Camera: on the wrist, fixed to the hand. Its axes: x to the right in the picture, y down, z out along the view.
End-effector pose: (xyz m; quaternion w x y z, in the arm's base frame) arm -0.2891 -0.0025 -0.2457 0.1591 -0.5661 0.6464 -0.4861
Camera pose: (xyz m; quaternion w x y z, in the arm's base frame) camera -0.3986 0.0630 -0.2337 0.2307 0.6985 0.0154 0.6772
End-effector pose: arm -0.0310 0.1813 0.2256 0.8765 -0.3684 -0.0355 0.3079
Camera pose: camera -0.0369 0.1212 0.1125 0.8854 -0.1059 -0.0450 -0.4503
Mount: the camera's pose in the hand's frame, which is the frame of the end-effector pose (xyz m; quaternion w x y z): -0.0202 0.0461 -0.1179 0.6780 0.2035 0.1905 -0.6801
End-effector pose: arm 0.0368 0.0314 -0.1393 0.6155 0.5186 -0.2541 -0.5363
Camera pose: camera 0.1516 0.0880 -0.1316 0.0046 -0.7519 -0.1885 0.6317
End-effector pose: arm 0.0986 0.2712 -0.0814 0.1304 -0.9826 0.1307 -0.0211
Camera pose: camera 0.0586 0.2040 0.0202 0.2491 -0.7246 -0.5591 -0.3168
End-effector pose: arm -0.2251 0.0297 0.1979 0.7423 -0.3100 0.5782 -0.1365
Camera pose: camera -0.3494 0.0409 0.1686 0.3634 -0.4264 0.2948 -0.7741
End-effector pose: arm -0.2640 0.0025 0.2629 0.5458 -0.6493 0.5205 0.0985
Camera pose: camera -0.3609 -0.0753 0.2944 0.4700 -0.7019 0.0353 -0.5340
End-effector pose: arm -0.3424 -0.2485 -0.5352 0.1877 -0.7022 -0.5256 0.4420
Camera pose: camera -0.2207 -0.2604 -0.4967 0.6709 -0.1646 -0.7083 0.1452
